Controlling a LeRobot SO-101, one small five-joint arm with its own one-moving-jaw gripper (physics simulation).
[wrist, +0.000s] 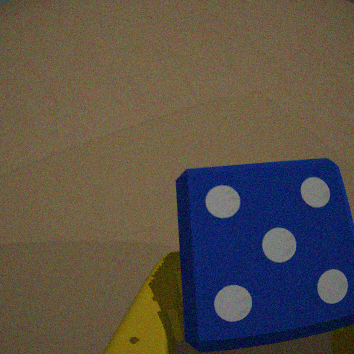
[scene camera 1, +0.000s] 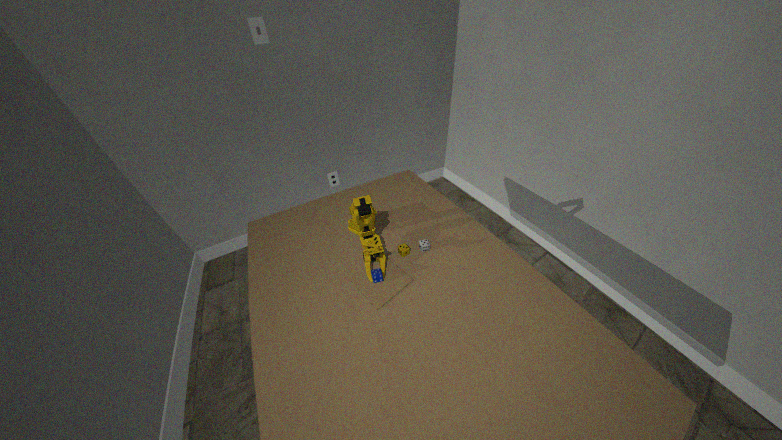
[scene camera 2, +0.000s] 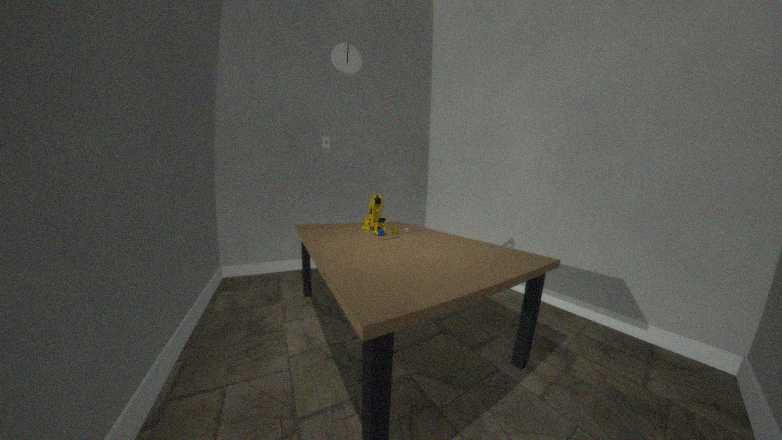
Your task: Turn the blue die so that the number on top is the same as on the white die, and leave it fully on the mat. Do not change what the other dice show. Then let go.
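The blue die is between the jaws of my gripper, which is shut on it. In the wrist view the die's face toward the camera shows five white pips. Its pips in scene camera 1 are too small to read surely. The die is at the near end of the arm, by the mat, whose thin edge lines show in front of it. I cannot tell whether the die touches the mat. The white die stands to the right; its top number is too small to read surely.
A yellow die stands between the gripper and the white die, a little behind the blue die. The arm's base is behind, on the wooden table. Walls stand behind and beside the table.
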